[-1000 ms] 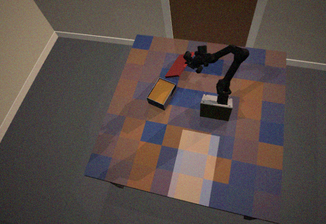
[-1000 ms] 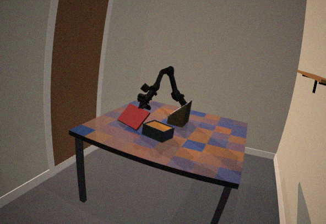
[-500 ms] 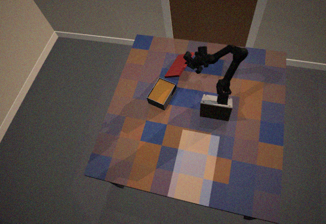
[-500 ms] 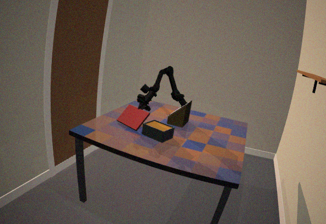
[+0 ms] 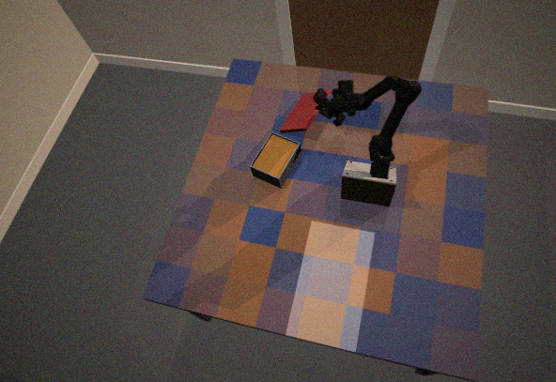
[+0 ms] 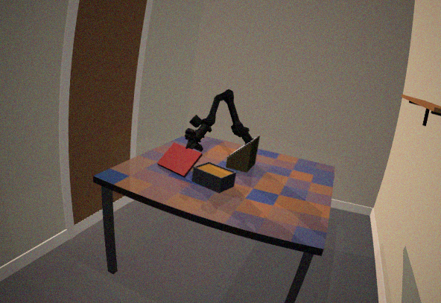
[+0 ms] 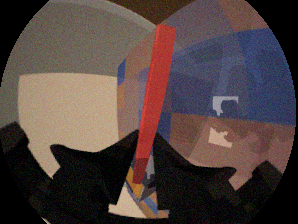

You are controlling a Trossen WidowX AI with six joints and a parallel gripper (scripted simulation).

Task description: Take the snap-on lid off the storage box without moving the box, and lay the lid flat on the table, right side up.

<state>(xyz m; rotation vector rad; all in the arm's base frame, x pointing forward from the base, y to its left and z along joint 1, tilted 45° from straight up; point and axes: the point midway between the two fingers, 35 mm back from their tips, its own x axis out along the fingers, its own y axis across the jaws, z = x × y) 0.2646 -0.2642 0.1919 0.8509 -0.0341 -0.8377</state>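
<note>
Now: the lid 60 mm ahead of my gripper tip, 20 mm to the right of it and 50 mm below it. The rest, counted from my gripper tip: grey-blue storage box (150 mm ahead, 240 mm to the left, 70 mm below).
</note>
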